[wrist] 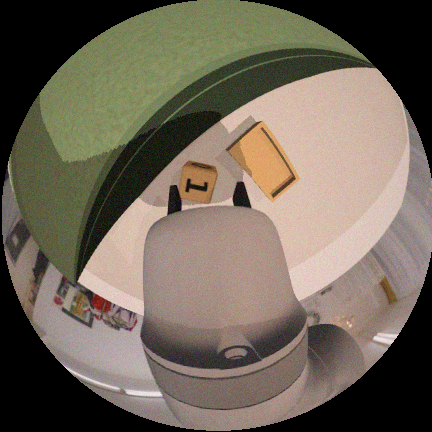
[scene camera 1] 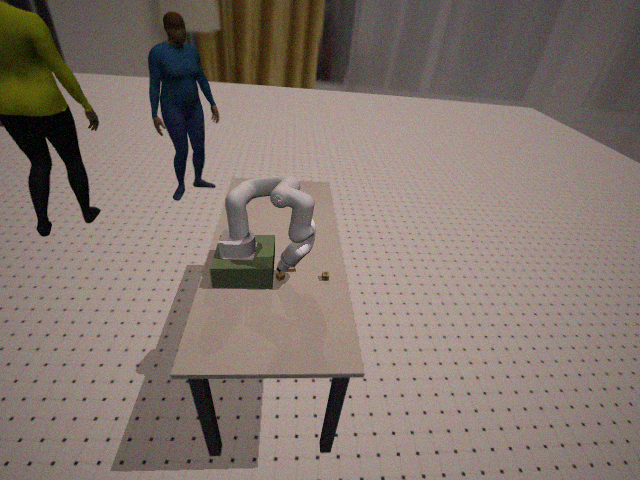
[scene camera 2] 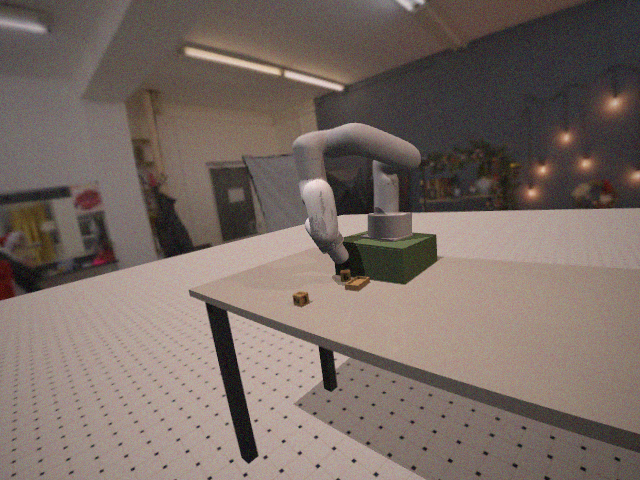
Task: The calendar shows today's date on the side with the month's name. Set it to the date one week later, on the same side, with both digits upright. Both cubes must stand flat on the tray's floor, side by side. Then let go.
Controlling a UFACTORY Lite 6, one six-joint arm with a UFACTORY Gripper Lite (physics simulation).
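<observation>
A wooden cube [scene camera 1: 280, 275] [scene camera 2: 345, 275] [wrist: 198, 182] stands on the table beside the tray, near the green block; the wrist view shows a black 1 on its top, lying sideways, and scene camera 2 shows a dark digit on its side, too small to read surely. The wooden tray [scene camera 1: 292, 269] [scene camera 2: 357, 283] [wrist: 262, 161] has no cube in it; its month name is not readable. A second cube [scene camera 1: 325, 275] [scene camera 2: 300, 298] stands apart on the table. My gripper [scene camera 1: 279, 269] [scene camera 2: 342, 269] [wrist: 207, 184] is open above the first cube, which appears nearer the left finger in the wrist view.
The green block [scene camera 1: 242, 276] [scene camera 2: 385, 260] [wrist: 150, 85] under the arm's base rises close to the gripper and first cube. The table [scene camera 1: 268, 330] [scene camera 2: 491, 320] [wrist: 340, 125] has an edge beyond the second cube. Two people stand on the floor in scene camera 1.
</observation>
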